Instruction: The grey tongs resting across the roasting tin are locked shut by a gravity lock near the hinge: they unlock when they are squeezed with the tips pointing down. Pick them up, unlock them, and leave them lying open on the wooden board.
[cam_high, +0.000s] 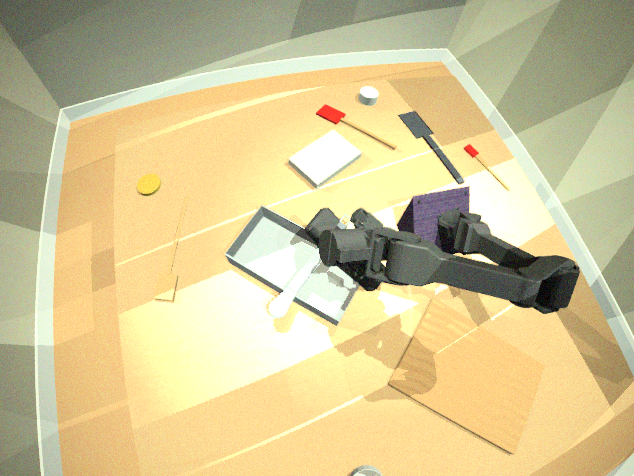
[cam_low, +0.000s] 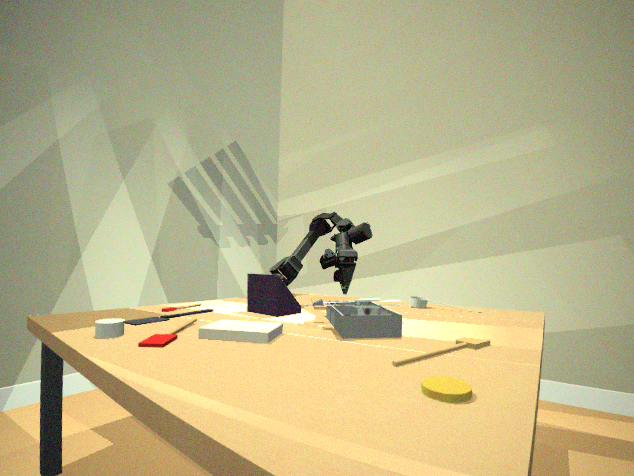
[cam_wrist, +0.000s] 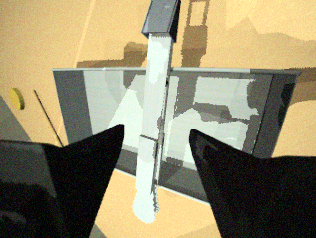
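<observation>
Now: the grey roasting tin 6 cm ahead of my gripper tip, 3 cm to the right of it and 7 cm below it. From my gripper tip the other things lie so: white slab (13 cm behind, 31 cm to the right, 9 cm below); yellow disc (37 cm ahead, 41 cm to the right, 9 cm below); wooden board (23 cm behind, 38 cm to the left, 9 cm below).
</observation>
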